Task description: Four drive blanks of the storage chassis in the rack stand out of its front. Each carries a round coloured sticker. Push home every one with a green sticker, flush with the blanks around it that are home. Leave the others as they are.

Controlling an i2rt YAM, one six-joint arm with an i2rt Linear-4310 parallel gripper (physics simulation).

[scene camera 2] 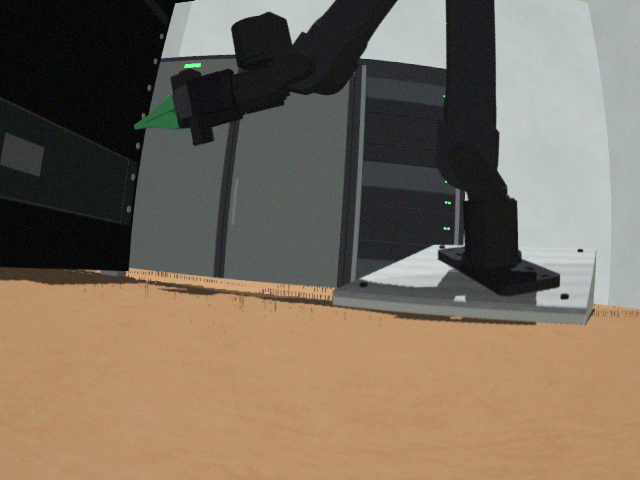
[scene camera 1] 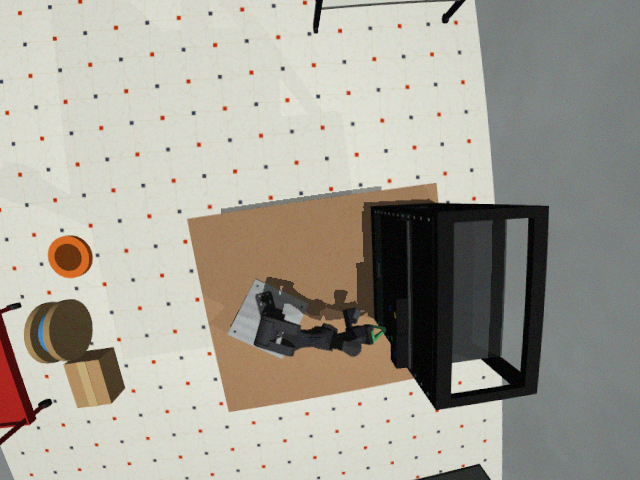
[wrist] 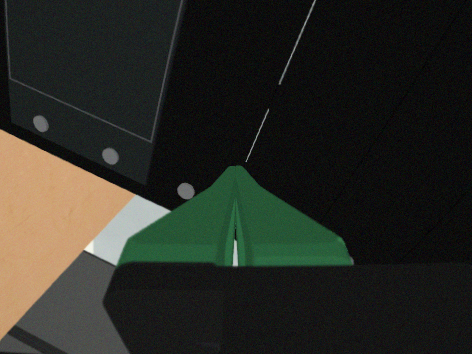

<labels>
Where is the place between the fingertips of the gripper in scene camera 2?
135,127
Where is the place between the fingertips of the gripper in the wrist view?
At 235,177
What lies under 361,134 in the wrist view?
A black rack.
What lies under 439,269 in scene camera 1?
A black rack.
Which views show the black rack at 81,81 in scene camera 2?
Scene camera 2, scene camera 1 and the wrist view: all of them.
</labels>
